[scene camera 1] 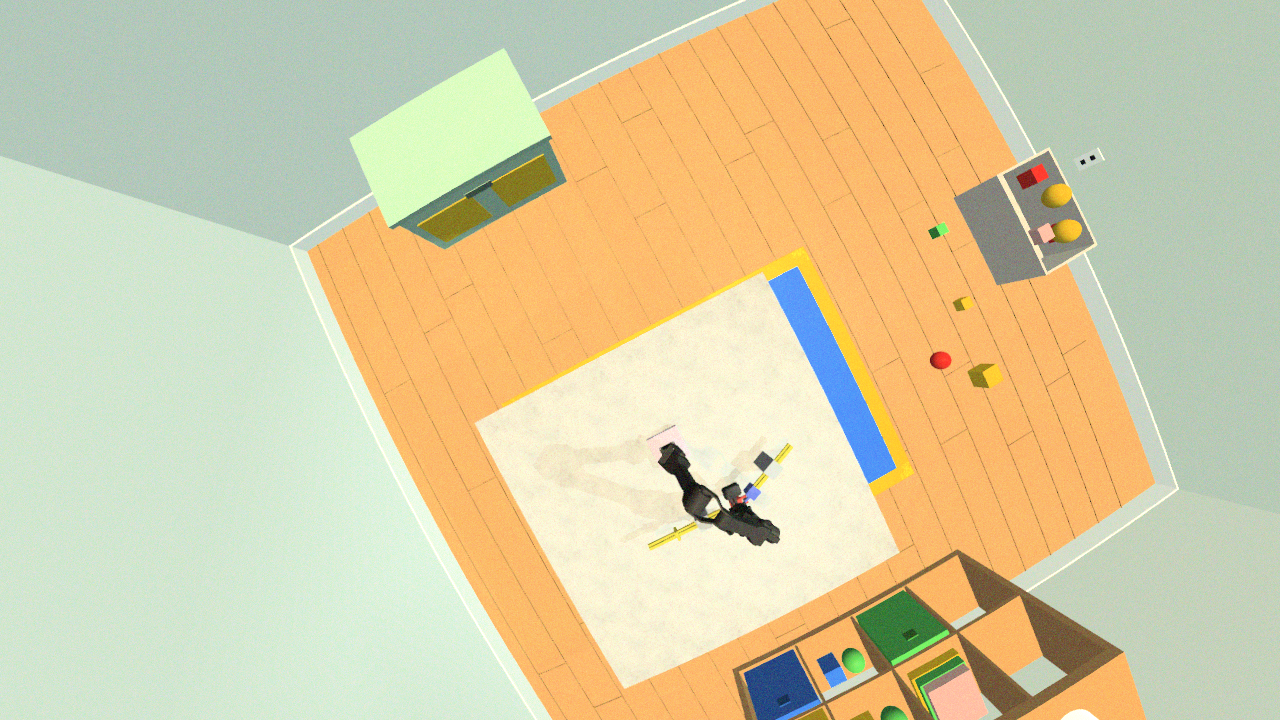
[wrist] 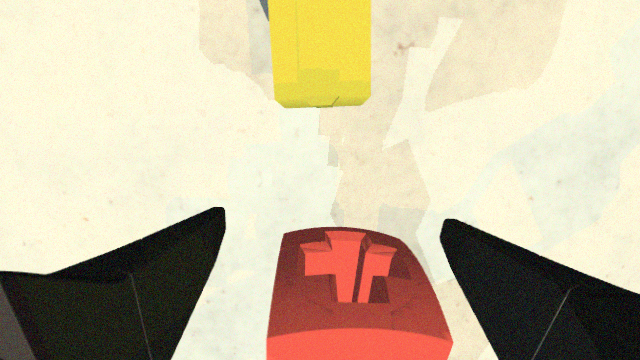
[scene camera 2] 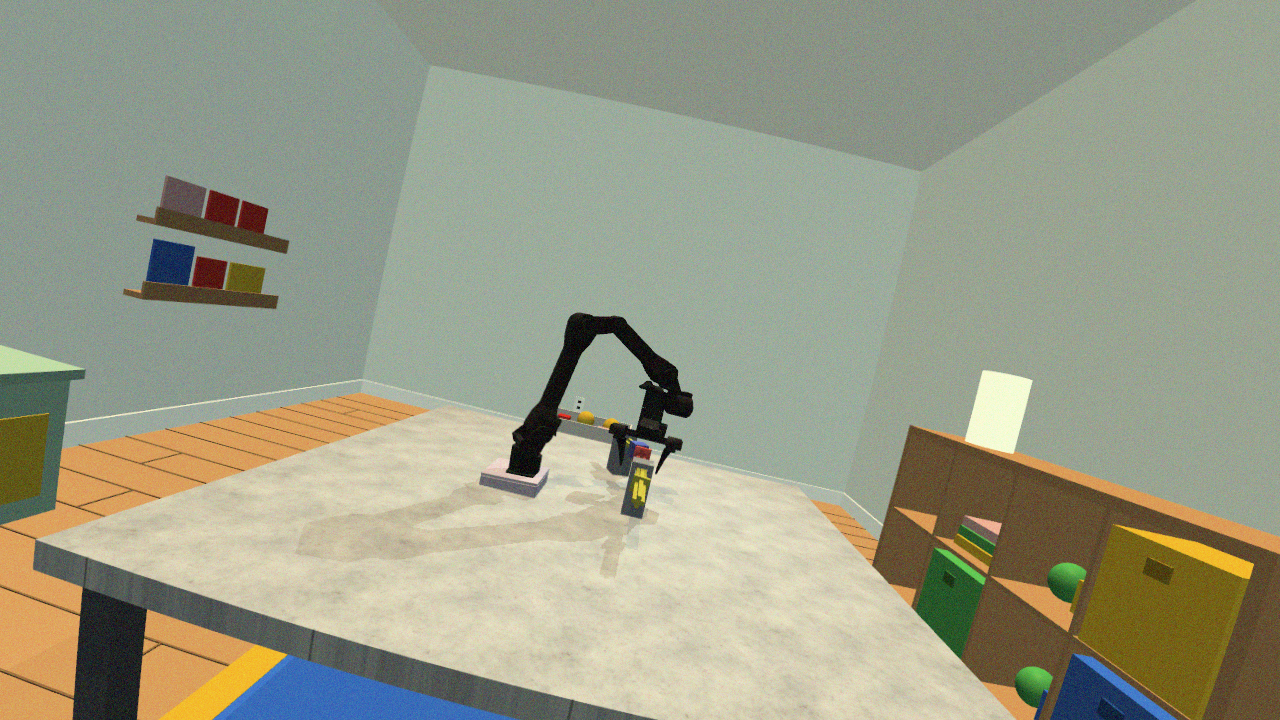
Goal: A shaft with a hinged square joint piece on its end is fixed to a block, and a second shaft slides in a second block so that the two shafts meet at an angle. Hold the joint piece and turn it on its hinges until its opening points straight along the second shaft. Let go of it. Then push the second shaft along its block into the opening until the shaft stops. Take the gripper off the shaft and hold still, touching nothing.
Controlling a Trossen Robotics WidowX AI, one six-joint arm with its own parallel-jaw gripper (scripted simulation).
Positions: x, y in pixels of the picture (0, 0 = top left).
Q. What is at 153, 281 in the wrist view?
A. My gripper.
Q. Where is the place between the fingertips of my gripper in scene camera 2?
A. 638, 469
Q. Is my gripper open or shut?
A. Open.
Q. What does my gripper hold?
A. Nothing.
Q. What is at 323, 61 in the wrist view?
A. A yellow shaft.
